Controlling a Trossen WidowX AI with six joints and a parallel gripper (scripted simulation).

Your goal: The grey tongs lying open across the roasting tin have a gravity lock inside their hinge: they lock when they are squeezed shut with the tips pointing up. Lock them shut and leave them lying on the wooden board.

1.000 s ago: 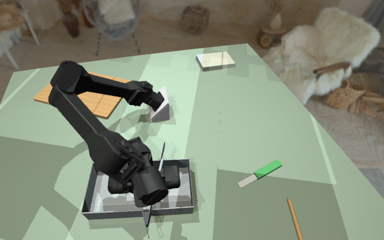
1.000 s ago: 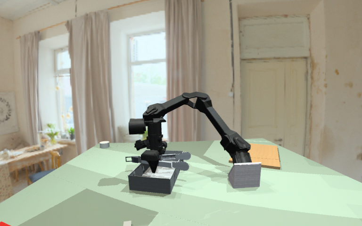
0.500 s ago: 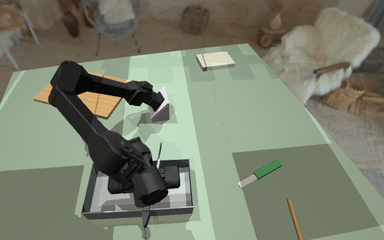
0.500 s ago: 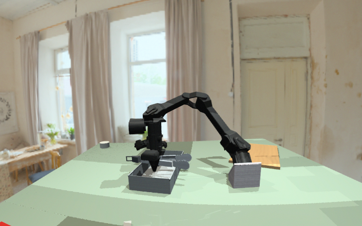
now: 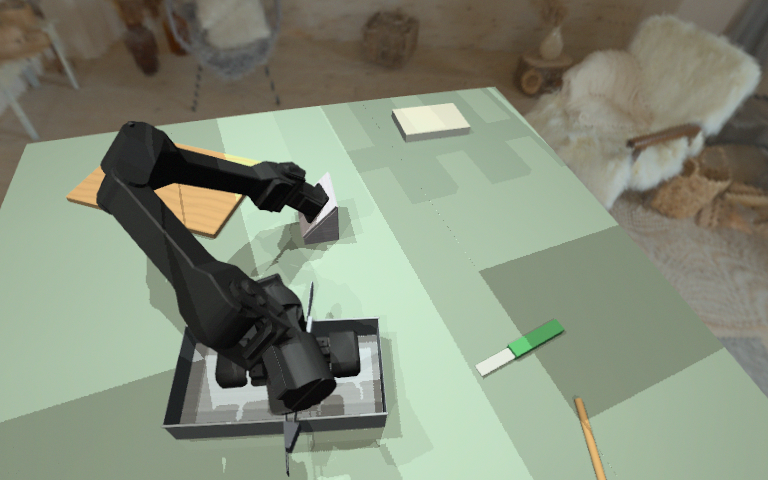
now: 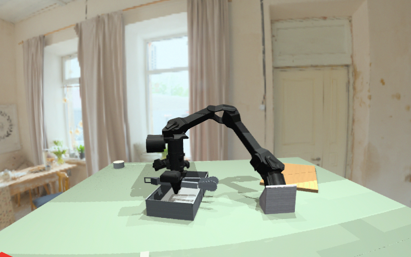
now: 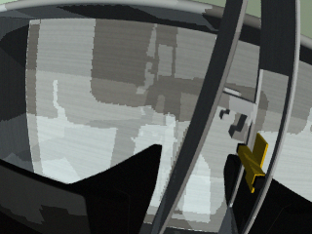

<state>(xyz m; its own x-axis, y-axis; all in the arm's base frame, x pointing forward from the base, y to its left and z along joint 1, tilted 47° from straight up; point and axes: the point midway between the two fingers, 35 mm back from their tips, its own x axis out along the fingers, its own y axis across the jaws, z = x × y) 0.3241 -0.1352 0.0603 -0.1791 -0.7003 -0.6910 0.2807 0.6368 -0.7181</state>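
My gripper tip is now 2 cm past the dark roasting tin and 2 cm to the left of it. Round my gripper tip: yellow lock piece: 2 cm ahead, 2 cm to the right, 4 cm above; wooden board: 57 cm behind, 13 cm to the right, 2 cm below; cream block: 57 cm behind, 54 cm to the left, 2 cm below.
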